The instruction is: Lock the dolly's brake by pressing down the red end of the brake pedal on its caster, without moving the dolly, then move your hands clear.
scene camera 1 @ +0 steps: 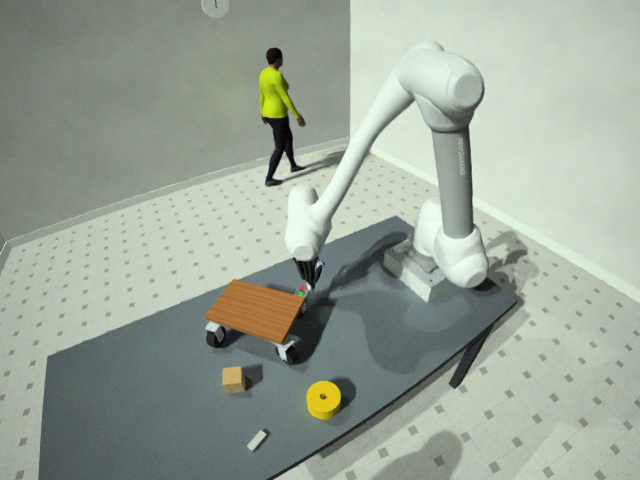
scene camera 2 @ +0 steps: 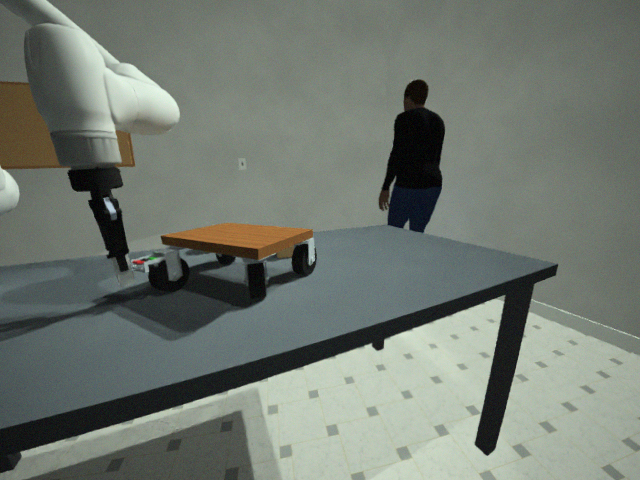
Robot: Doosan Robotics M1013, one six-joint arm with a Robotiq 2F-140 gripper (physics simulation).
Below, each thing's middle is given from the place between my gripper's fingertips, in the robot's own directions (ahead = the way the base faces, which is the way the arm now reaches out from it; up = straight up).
Now: hand 70 mm short of the caster (scene camera 2: 171,254), 40 mm to the right of it and 10 mm below it. From my hand the other things lie so: dolly (scene camera 2: 253,243): 220 mm ahead, 50 mm to the left, 20 mm above; then yellow disc (scene camera 1: 323,398): 150 mm ahead, 410 mm to the left, 10 mm below.
